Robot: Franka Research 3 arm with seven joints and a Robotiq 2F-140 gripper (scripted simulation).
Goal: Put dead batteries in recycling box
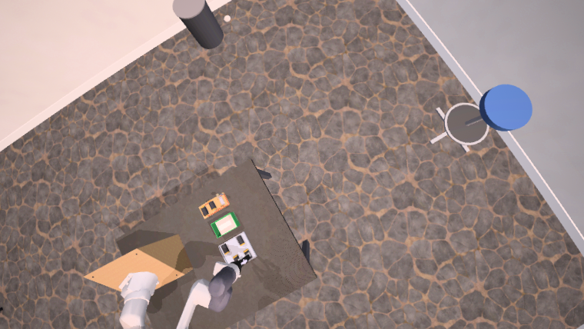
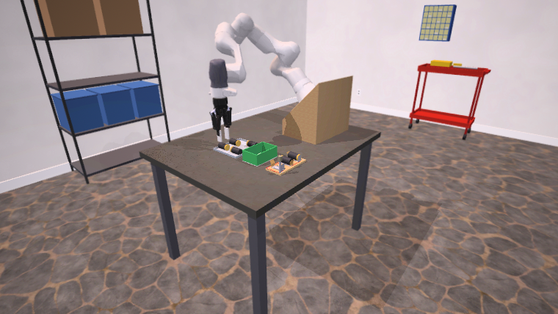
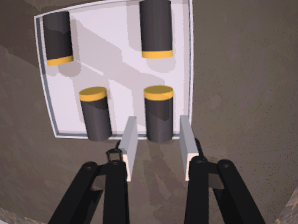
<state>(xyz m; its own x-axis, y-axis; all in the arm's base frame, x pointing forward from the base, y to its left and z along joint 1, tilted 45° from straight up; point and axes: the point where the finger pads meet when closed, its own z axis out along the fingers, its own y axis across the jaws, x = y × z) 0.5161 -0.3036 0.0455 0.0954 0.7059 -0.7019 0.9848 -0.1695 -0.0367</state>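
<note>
Right now my hand is 420 mm to the right of the bulb, 80 mm short of it and 10 mm above it. From my hand the other things lie so: white tray 80 mm below, 50 mm to the left, 50 mm behind; green recycling box 240 mm to the left, 70 mm below, 10 mm behind.
</note>
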